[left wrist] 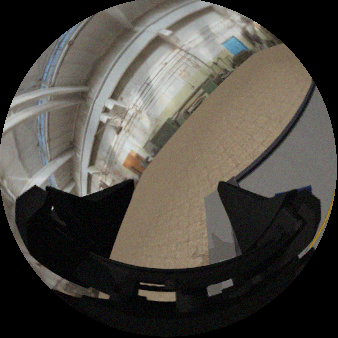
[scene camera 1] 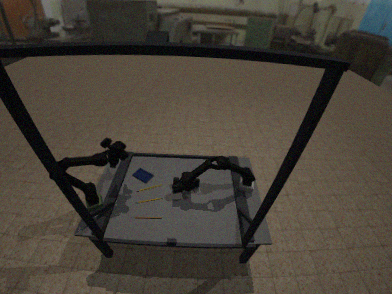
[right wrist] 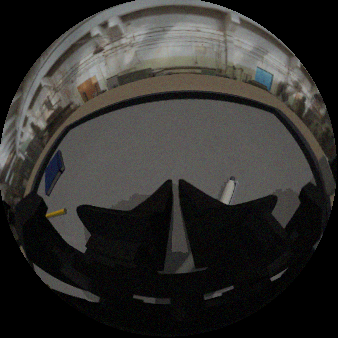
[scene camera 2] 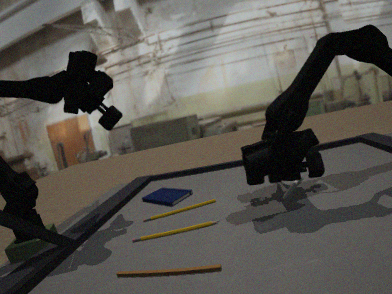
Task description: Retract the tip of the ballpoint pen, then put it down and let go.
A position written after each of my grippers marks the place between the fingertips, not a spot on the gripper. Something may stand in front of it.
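Note:
My left gripper [scene camera 2: 101,106] [left wrist: 177,184]: open, holds nothing. My right gripper [scene camera 2: 279,179] [right wrist: 174,183]: visible. Green object [scene camera 2: 23,251]: visible too.

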